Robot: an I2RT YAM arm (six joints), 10 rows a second.
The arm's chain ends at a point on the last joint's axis. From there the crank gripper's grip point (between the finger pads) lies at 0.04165 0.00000 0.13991 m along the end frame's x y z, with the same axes.
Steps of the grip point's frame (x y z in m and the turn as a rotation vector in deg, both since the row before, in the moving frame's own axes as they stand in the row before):
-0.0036, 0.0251, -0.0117, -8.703, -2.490, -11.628
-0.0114, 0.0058, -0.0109, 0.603, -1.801, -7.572
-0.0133, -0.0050, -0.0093, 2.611, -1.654, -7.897
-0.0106, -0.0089, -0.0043, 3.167, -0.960, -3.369
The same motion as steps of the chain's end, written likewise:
0.0012, 0.0117, -0.0124, -8.703, -2.490, -11.628
-0.0065, 0.0125, -0.0121, 0.603, -1.801, -7.572
-0.0084, 0.0068, -0.0102, 2.611, -1.654, -7.897
-0.0080, 0.0012, -0.0047, 3.167, -0.960, -3.369

